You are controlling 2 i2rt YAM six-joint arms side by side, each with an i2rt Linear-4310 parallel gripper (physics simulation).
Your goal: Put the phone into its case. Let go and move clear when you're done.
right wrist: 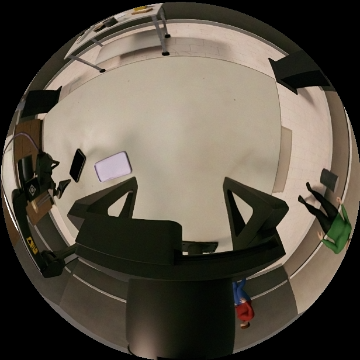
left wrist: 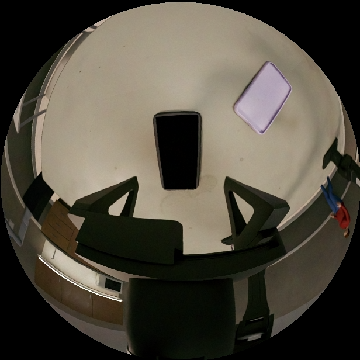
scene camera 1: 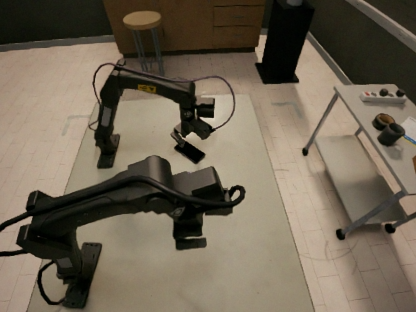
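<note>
The black phone (scene camera 1: 192, 152) (left wrist: 178, 150) (right wrist: 78, 165) lies flat, screen up, on the pale table top (scene camera 1: 255, 225). The lilac case (left wrist: 264, 97) (right wrist: 113, 166) lies apart from it, open side up and empty; in scene camera 1 the right arm hides it. My left gripper (scene camera 1: 179, 138) (left wrist: 180, 181) is open and empty, low over the phone's upper-left end in scene camera 1. In the left wrist view the phone's near end shows between the fingertips. My right gripper (scene camera 1: 190, 242) (right wrist: 180, 181) is open and empty above the table top, with the case ahead and to the left in its wrist view.
The right arm (scene camera 1: 117, 192) reaches across the lower part of scene camera 1, near the left arm (scene camera 1: 155, 86). Beyond the table top stand a grey trolley (scene camera 1: 345, 92) at the right, a black pedestal (scene camera 1: 285, 45) and a stool (scene camera 1: 142, 20) at the back.
</note>
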